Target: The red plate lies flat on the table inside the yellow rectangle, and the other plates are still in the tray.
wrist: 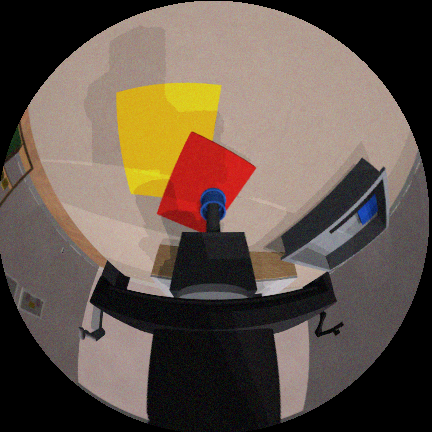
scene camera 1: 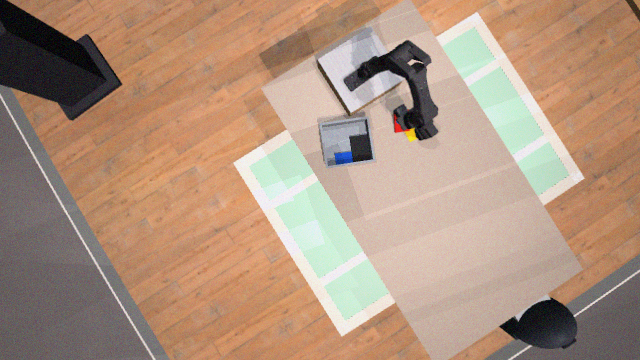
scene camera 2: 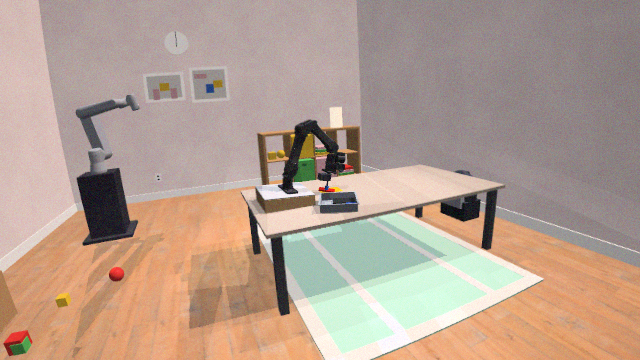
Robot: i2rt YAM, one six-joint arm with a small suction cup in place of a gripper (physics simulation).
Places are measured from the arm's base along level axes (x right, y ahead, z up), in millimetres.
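Where they show: hand, its tool point: (wrist: pixel 212 194) (scene camera 2: pixel 326 191); arm's base, origin of its link: (scene camera 1: pixel 363 74) (scene camera 2: pixel 287 189).
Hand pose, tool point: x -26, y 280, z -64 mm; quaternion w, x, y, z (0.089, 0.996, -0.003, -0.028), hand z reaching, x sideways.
Each offset is from my tool point to the centre of the thing. "*": to the spot under its first point. Level surfaces: height alone.
My suction cup (scene camera 2: pixel 327 187) (wrist: pixel 213 200) is on the red plate @[dx -13, dy +10, dz +4 mm] (scene camera 1: pixel 400 126) (scene camera 2: pixel 322 189) (wrist: pixel 207 172) and holds it low over the table, near its edge. The plate is turned relative to the yellow rectangle @[* dx -18, dy +100, dz -15 mm] (scene camera 1: pixel 411 135) (scene camera 2: pixel 338 189) (wrist: pixel 150 130) and covers one of its corners in the wrist view; most of it lies outside the yellow. A small gap to the table is hard to judge. The grey tray @[dx +279, dy -60, dz +9 mm] (scene camera 1: pixel 322 142) (scene camera 2: pixel 339 207) (wrist: pixel 320 207) holds a blue plate @[dx +335, dy -7, dz -8 mm] (scene camera 1: pixel 343 157) (wrist: pixel 368 209) and a black plate @[dx +237, dy +1, dz -8 mm] (scene camera 1: pixel 361 147). The arm hides part of the red plate in scene camera 1.
The arm's base stands on a white-topped box (scene camera 1: pixel 332 65) (scene camera 2: pixel 287 201) at one end of the table @[dz -16 mm] (scene camera 1: pixel 450 225) (scene camera 2: pixel 410 187). The tray stands close to that box. A grey arm on a black pedestal (scene camera 2: pixel 104 205) and a shelf (scene camera 2: pixel 262 157) stand away from the table.
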